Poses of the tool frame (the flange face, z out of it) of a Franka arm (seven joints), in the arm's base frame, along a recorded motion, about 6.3 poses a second.
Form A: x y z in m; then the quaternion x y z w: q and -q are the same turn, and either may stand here.
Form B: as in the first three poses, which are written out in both.
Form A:
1: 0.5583 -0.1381 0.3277 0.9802 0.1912 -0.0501 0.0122
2: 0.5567 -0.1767 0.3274 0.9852 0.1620 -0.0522 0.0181
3: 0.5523 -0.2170 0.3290 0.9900 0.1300 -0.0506 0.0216
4: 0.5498 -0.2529 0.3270 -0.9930 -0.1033 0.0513 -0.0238
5: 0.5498 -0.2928 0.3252 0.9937 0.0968 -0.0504 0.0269
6: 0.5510 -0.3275 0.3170 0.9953 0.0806 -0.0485 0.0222
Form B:
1: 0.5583 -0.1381 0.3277 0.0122 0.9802 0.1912 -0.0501
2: 0.5567 -0.1767 0.3274 0.0181 0.9852 0.1620 -0.0522
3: 0.5523 -0.2170 0.3290 0.0216 0.9900 0.1300 -0.0506
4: 0.5498 -0.2529 0.3270 0.0238 0.9930 0.1033 -0.0513
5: 0.5498 -0.2928 0.3252 0.0269 0.9937 0.0968 -0.0504
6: 0.5510 -0.3275 0.3170 0.0222 0.9953 0.0806 -0.0485
